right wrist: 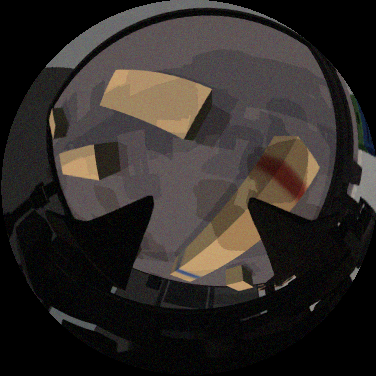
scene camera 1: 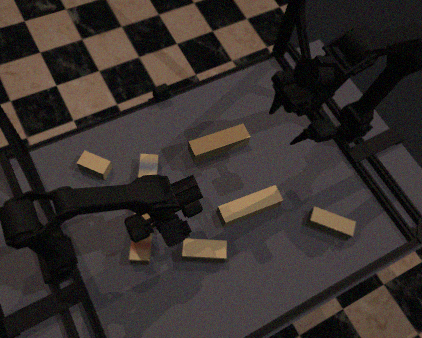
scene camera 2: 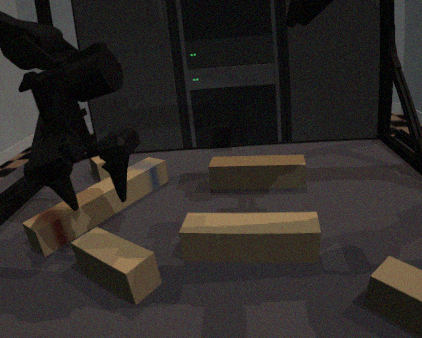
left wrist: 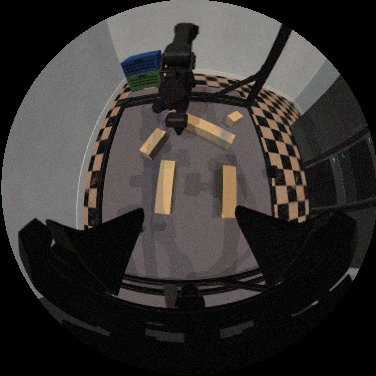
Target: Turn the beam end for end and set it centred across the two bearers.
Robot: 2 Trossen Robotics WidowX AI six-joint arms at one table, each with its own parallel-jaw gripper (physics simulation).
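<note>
The long wooden beam lies on the table, its blue-banded end farther back and its red-banded end nearer in scene camera 2. The rear bearer and the front bearer lie apart and roughly parallel, to the beam's right in the scene views. My right gripper is open and empty over the beam, hiding its middle in scene camera 1. My left gripper is open and empty, up beyond the bearers.
A short block lies near the beam's red end. A small block lies near its blue end. Another block lies right of the front bearer. Dark rails edge the table.
</note>
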